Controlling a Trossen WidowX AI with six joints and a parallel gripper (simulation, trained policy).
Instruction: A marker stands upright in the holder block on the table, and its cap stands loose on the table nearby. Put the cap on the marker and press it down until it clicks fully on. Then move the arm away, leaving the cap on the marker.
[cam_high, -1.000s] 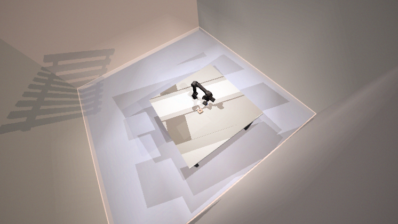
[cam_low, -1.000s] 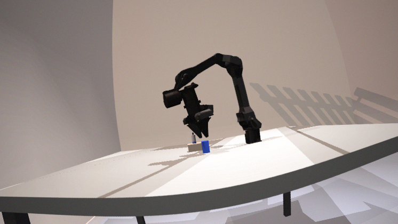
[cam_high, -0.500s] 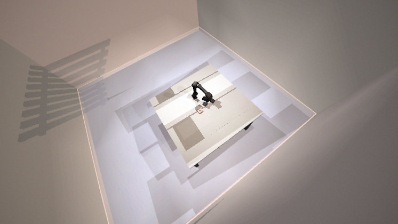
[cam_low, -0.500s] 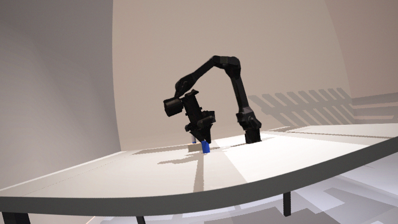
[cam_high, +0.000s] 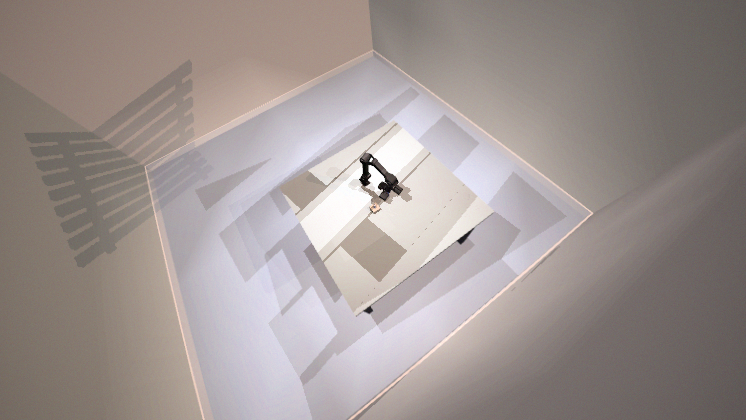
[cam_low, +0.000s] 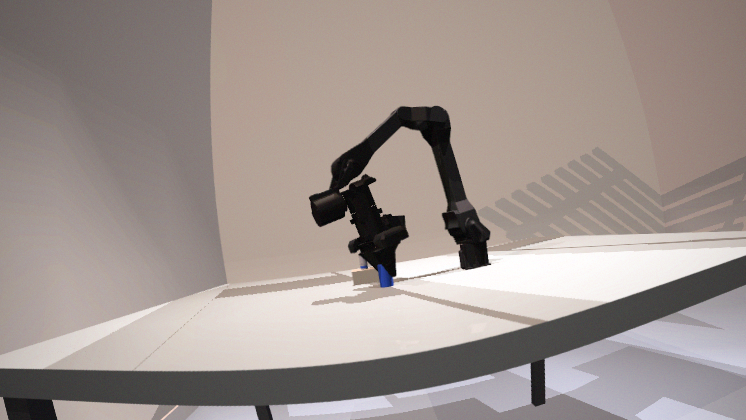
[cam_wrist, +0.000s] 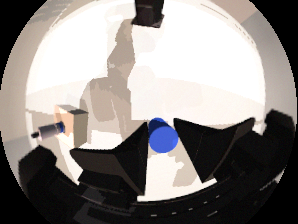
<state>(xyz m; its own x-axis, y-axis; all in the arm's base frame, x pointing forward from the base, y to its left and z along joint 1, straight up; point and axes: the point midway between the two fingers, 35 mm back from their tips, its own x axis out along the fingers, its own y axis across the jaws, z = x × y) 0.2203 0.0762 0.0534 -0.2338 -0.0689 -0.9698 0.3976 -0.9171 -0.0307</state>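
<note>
The tan holder block lies 5 cm ahead of my gripper tip and 16 cm to the right of it. The rest, counted from my gripper tip: blue cap: 1 cm ahead.
</note>
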